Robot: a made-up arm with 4 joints. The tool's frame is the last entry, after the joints.
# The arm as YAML. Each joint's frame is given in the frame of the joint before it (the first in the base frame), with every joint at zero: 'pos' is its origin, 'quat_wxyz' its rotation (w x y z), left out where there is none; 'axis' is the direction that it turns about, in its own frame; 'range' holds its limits. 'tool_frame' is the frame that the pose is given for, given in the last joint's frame.
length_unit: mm
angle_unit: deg
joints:
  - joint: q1
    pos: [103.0, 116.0, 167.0]
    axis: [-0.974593, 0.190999, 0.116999]
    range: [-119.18, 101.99]
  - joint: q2
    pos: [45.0, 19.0, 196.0]
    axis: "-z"
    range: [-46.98, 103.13]
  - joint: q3
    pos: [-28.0, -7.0, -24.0]
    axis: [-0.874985, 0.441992, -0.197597]
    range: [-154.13, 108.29]
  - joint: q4
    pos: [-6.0, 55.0, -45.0]
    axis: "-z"
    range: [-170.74, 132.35]
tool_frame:
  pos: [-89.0, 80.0, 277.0]
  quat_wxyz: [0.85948, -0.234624, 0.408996, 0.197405]
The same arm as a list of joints. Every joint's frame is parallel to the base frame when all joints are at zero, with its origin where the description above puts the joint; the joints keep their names.
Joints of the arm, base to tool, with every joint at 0 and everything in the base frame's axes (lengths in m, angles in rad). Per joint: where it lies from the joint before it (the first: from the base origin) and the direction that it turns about. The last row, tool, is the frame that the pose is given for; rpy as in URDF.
q1: axis -0.974593 0.190999 0.116999 origin 0.103 0.116 0.167
q2: axis 0 0 -1 origin 0.045 0.019 0.196
q3: axis -0.874985 0.441992 -0.197597 origin -0.028 -0.007 -0.024
q4: axis 0 0 -1 origin -0.006 0.055 -0.045
tool: origin -0.089 0.08 0.277 rpy -0.4107 0.9201 0.2458
Joint limits (rad, base to tool): -2.0801..1.7801 -0.82..1.8 -2.6901..1.89 -2.98..2.3099

